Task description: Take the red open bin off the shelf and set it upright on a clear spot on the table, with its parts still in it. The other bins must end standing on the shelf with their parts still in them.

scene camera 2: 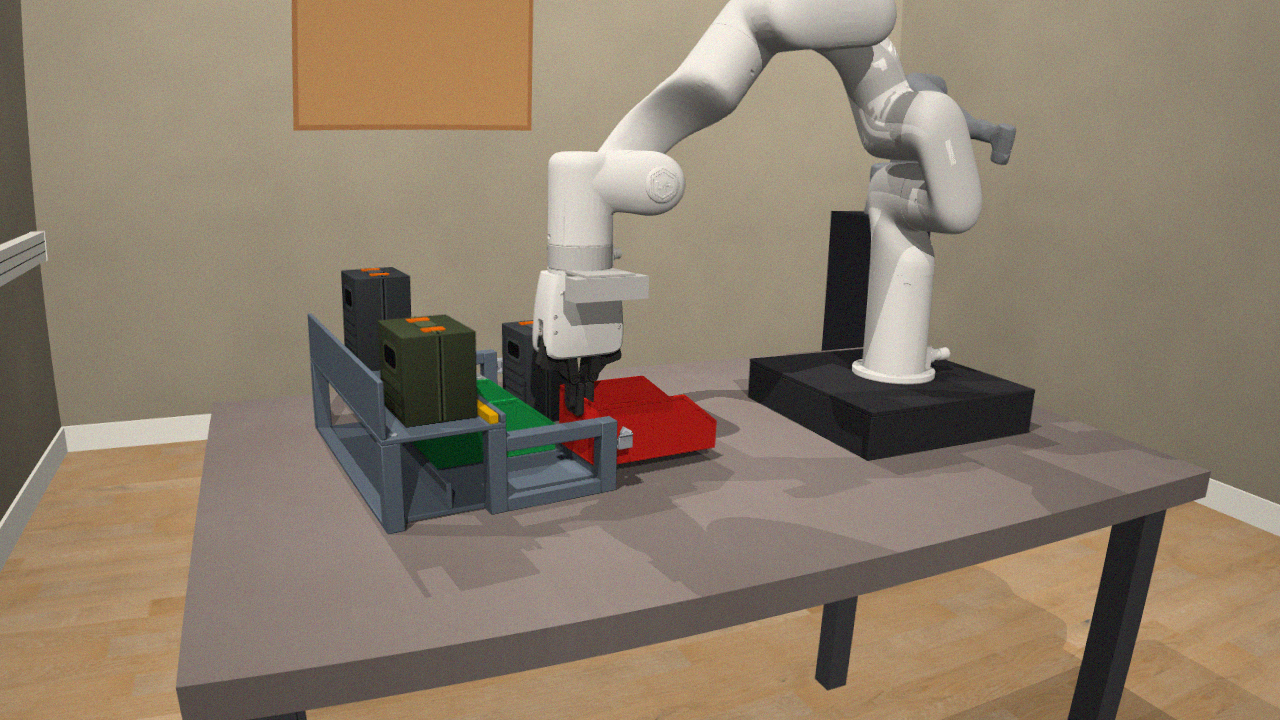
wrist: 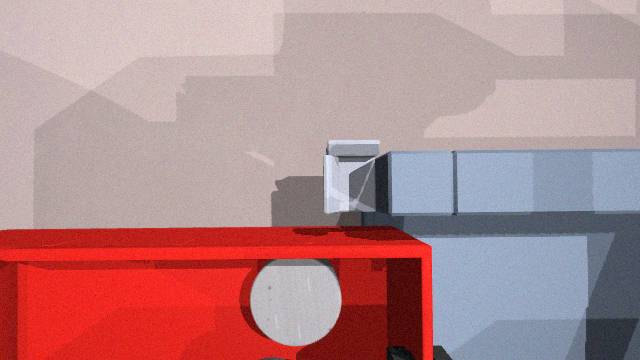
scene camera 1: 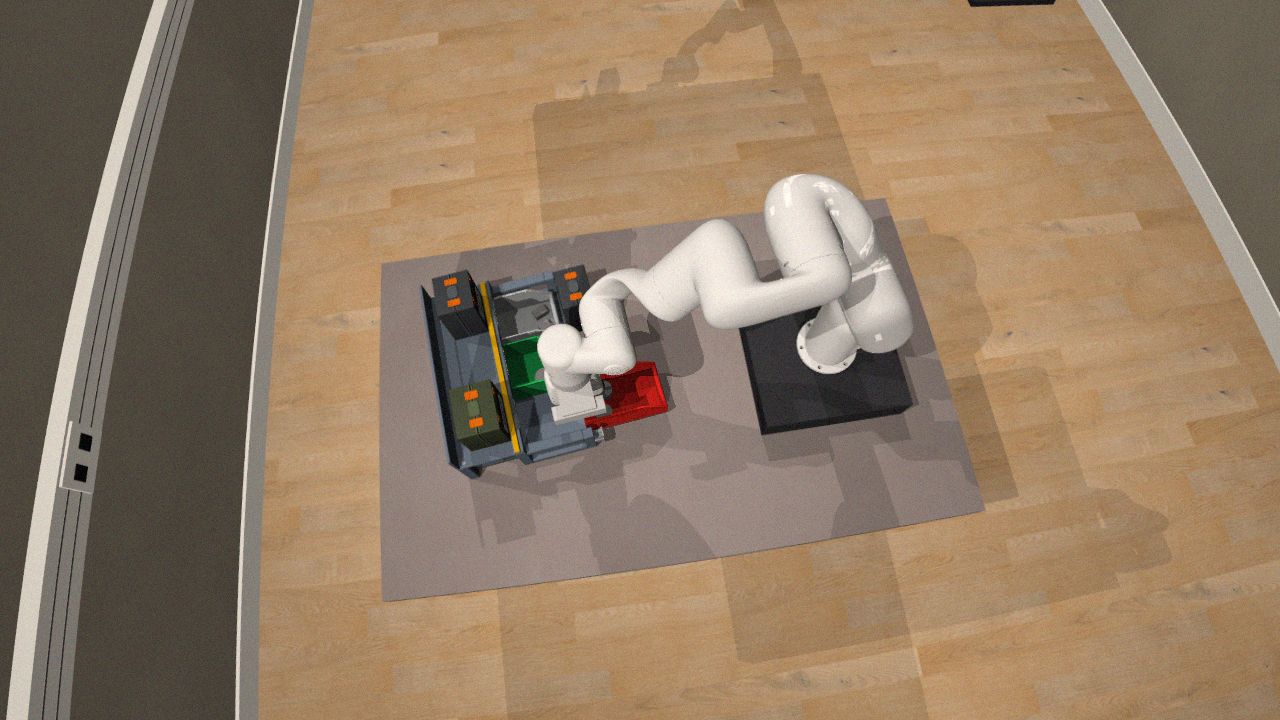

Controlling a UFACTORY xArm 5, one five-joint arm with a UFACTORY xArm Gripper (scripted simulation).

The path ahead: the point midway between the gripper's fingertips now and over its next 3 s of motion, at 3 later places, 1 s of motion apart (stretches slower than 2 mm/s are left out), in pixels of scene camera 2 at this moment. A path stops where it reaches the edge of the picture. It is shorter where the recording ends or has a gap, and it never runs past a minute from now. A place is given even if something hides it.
My gripper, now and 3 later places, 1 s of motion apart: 579,412; 592,410; 604,408; 611,411
